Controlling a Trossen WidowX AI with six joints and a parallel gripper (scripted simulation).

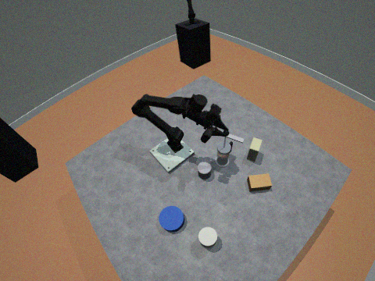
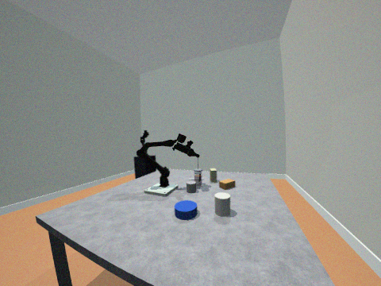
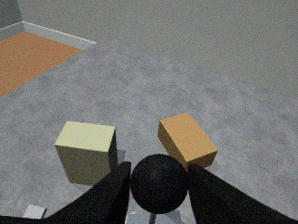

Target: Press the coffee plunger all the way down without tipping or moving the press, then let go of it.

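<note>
Now: gripper tip 13 cm above the coffee press, 1 cm to the right of it and 1 cm past it. From my gripper tip the other things lie so: grey cylinder: 22 cm below, 13 cm to the right, 1 cm behind; white cylinder: 34 cm to the right, 27 cm ahead, 21 cm below.
</note>
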